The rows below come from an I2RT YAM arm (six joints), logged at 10 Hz.
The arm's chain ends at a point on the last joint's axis. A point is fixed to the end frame.
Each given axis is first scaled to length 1.
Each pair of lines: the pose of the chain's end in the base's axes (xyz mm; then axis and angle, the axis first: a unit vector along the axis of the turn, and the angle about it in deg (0 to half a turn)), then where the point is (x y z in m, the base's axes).
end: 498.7 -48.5 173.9 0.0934 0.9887 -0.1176 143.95
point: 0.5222 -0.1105 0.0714
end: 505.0 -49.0 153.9 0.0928 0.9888 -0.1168 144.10
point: 0.5283 -0.1108 0.0512
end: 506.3 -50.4 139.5 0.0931 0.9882 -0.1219 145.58
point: 0.5265 -0.1131 0.0367
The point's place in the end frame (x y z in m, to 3 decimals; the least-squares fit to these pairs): 0.037 -0.038 0.110
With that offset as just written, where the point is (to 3 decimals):
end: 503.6 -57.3 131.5 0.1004 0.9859 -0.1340 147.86
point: 0.518 -0.122 0.029
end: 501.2 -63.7 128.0 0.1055 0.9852 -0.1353 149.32
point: 0.513 -0.128 0.025
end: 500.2 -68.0 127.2 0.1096 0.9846 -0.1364 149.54
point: 0.511 -0.133 0.024
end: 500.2 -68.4 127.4 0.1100 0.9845 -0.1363 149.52
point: 0.511 -0.133 0.024
